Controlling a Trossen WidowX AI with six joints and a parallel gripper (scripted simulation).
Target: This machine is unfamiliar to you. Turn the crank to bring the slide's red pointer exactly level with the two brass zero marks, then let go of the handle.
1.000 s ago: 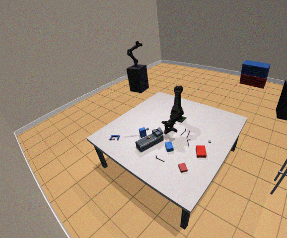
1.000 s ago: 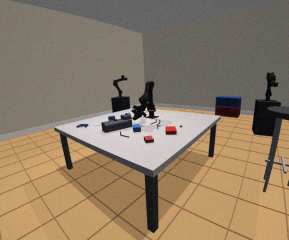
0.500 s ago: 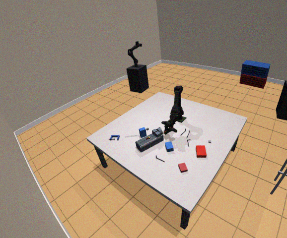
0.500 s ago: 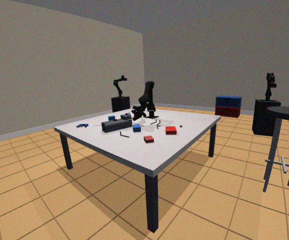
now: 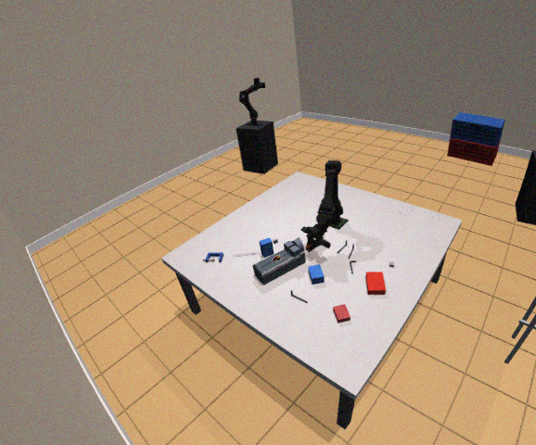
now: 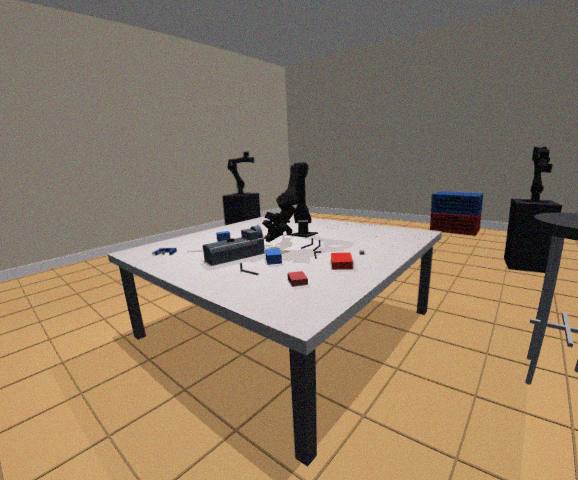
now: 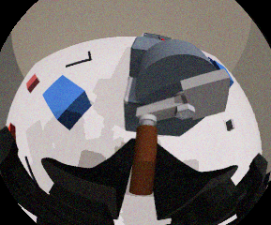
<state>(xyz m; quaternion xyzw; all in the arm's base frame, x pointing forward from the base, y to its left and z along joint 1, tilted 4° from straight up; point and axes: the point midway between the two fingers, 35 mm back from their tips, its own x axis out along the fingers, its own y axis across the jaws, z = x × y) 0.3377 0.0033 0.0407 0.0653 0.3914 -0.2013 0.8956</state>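
Now: gripper tip 20 mm past the brown crank handle, 10 mm to the right of it and 20 mm below it. Also, from my gripper tip: red pointer 160 mm ahead, 100 mm to the right, 30 mm above.
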